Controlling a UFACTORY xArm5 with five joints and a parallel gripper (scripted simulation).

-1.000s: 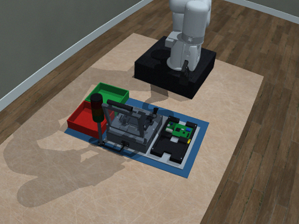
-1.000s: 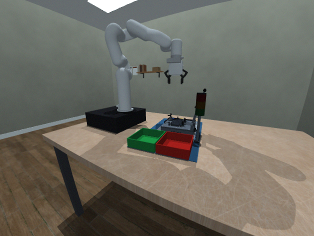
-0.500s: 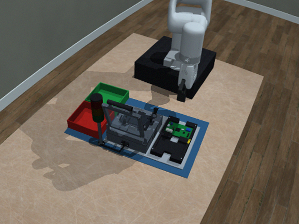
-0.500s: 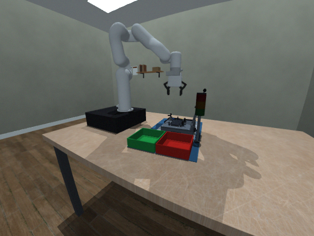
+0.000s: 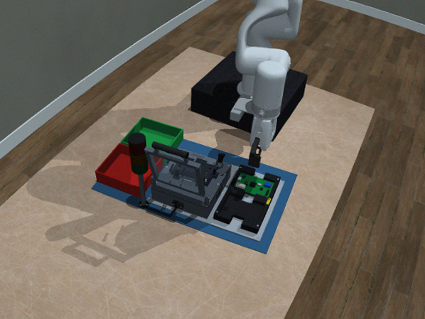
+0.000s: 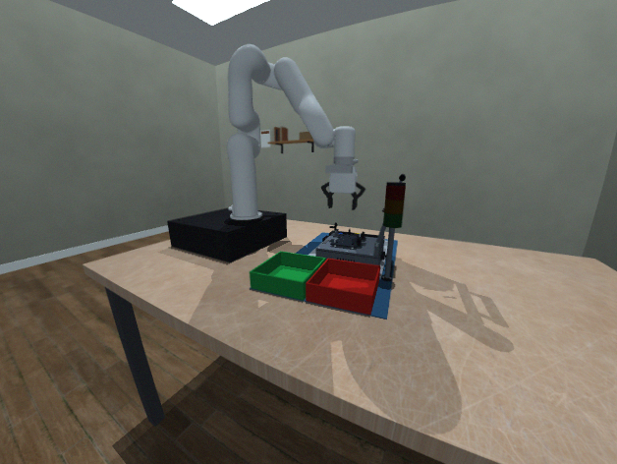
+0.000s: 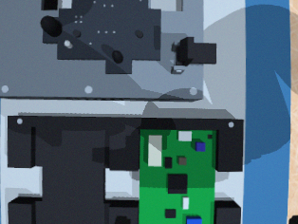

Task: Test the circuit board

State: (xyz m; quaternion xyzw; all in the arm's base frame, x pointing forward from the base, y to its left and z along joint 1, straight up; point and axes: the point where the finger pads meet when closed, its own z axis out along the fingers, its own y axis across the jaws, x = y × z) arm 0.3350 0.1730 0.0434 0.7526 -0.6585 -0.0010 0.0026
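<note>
Now: the green circuit board 130 mm below my hand. Also, from my hand: lid: 210 mm ahead, 140 mm to the right, 40 mm above; green bin: 370 mm to the right, 130 mm below, 10 mm ahead; black latch: 110 mm to the right, 60 mm below, 20 mm ahead.
</note>
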